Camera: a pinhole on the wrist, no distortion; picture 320 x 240 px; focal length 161.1 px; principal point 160.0 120.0 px. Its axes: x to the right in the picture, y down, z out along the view. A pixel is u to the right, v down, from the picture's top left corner.
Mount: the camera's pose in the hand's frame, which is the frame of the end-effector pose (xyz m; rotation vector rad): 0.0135 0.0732 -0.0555 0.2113 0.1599 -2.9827
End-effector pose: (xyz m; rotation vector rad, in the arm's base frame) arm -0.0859 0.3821 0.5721 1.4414 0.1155 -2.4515
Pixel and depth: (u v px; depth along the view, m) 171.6 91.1 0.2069
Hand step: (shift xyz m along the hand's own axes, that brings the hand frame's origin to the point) -0.0341 0.0836 0.1495
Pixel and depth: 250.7 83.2 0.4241
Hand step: -0.2912 0.0861 0.3360
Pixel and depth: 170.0 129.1 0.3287
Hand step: -0.0470 0.0139 0.2633
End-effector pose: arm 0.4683 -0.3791 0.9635 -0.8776 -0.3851 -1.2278
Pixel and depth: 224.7 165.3 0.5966
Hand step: -0.2741 -0.1943 0.4804
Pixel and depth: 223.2 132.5 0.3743
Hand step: -0.1752 -0.0192 0.2885
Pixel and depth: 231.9 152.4 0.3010
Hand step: -0.1485 -0.0399 0.2152
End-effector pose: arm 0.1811 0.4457 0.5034 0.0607 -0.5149 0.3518
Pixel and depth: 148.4 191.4 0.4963
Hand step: 0.0168 -0.1958 0.4173
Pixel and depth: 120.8 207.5 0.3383
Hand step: 0.0777 -0.1354 0.2721
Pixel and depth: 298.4 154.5 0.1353
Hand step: -0.1137 0.0129 0.0578
